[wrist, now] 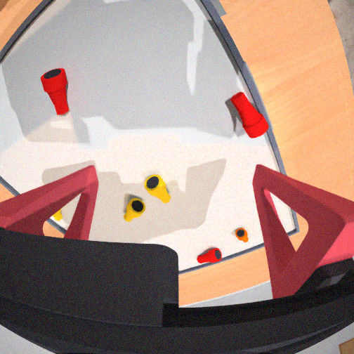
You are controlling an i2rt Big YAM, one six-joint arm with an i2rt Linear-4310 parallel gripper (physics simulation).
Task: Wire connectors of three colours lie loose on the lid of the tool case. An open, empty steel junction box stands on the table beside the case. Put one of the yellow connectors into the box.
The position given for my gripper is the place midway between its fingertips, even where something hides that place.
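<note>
My gripper (174,173) is visible. Visible as well: a red connector (254,124), a further red connector (53,81) and a tool case (146,94).
</note>
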